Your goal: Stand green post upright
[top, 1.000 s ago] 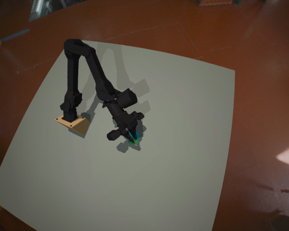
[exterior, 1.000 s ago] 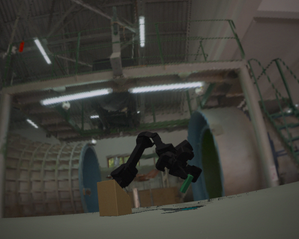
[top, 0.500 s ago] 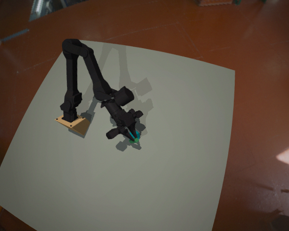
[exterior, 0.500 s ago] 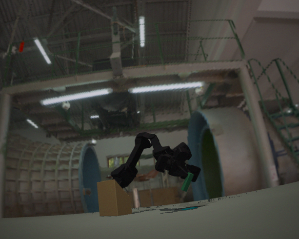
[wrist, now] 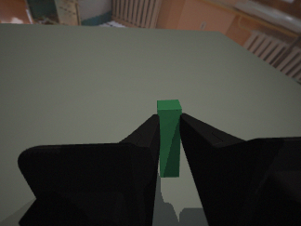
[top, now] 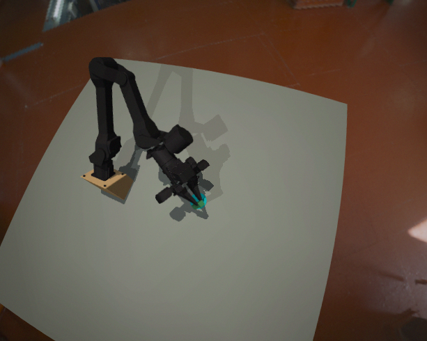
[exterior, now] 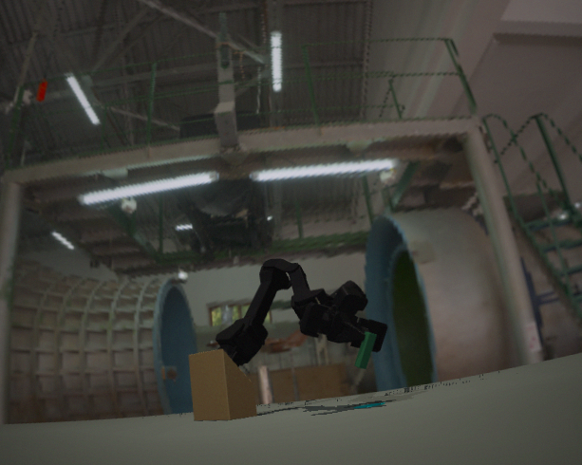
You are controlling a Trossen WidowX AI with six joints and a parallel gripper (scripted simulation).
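Now: gripper tip 12 cm above the cyan circle, 3 cm to the right of it and 3 cm past it. Round my gripper tip: green post 2 cm below, 1 cm behind.
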